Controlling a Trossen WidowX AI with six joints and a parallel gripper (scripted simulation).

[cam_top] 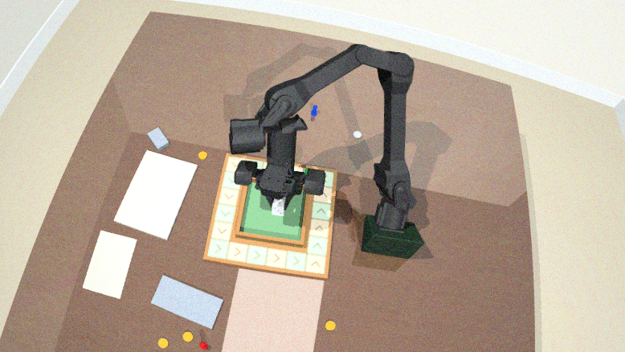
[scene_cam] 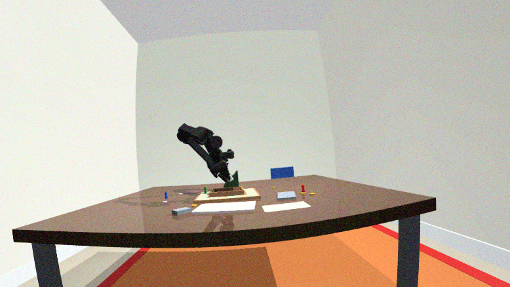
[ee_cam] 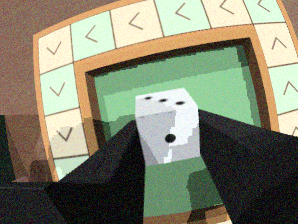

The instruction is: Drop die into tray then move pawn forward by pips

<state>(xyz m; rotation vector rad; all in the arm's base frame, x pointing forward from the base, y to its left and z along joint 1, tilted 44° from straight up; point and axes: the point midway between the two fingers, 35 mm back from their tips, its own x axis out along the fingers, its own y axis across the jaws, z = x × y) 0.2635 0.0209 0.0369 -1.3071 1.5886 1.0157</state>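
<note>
The green pawn is 60 mm behind my gripper tip, 130 mm to the right of it and 50 mm below it. From my gripper tip the other things lie so: green dice tray 10 mm ahead, 20 mm to the right, 70 mm below; then grey-blue card 180 mm ahead, 230 mm to the left, 80 mm below; then white die right at my gripper tip.
</note>
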